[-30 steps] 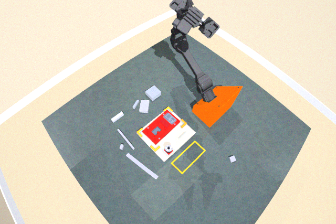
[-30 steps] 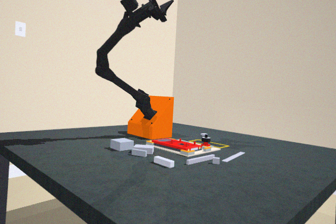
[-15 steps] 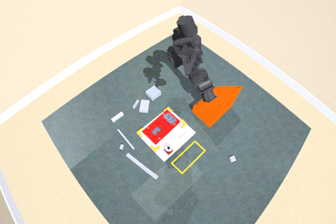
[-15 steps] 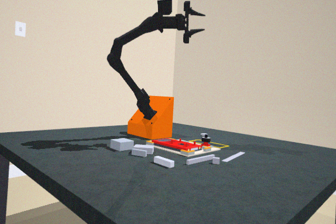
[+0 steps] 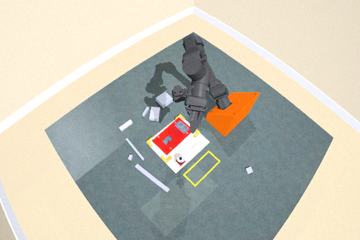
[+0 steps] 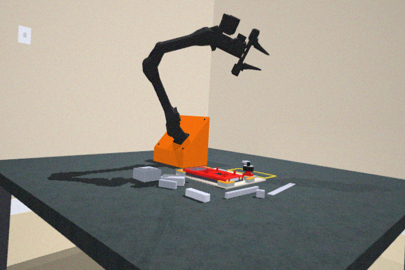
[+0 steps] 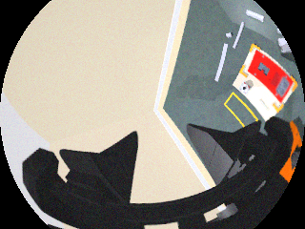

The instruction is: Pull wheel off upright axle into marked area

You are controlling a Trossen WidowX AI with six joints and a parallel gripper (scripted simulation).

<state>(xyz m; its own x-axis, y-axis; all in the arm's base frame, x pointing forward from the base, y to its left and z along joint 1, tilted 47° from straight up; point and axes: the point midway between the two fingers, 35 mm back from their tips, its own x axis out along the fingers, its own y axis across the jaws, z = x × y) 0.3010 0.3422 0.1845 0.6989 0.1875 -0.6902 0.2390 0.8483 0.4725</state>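
Now: gripper tip 1 cm past the grey wheel, 5 cm to the left of it and 41 cm above it. From my gripper tip the other things lie so: dark axle (1 cm behind, 5 cm to the right, 41 cm below).
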